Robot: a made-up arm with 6 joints. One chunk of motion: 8 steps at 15 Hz.
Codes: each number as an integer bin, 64 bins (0 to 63) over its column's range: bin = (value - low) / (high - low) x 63, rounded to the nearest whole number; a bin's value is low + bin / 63 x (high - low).
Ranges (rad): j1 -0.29..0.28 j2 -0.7..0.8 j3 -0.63..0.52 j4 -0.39..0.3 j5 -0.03..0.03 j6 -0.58..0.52
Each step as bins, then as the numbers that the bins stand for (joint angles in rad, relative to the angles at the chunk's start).
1 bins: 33 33 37 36 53 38
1 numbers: 0.0086 0.0857 0.0454 0.0043 0.0205 0.0835
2 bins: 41 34 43 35 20 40
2 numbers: 0.0810 0.1095 0.1549 -0.0067 -0.0110 0.1184
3 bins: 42 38 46 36 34 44
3 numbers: 0.0900 0.2048 0.2097 0.0043 0.0024 0.1883
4 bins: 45 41 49 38 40 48
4 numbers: 0.1171 0.2762 0.2644 0.0262 0.0081 0.2581
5 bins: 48 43 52 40 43 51
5 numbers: 0.1443 0.3238 0.3192 0.0481 0.0110 0.3105
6 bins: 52 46 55 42 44 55
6 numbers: 0.1805 0.3952 0.3740 0.0700 0.0119 0.3803
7 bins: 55 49 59 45 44 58
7 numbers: 0.2076 0.4667 0.4470 0.1029 0.0119 0.4327
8 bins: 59 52 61 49 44 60
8 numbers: 0.2438 0.5381 0.4835 0.1467 0.0119 0.4676
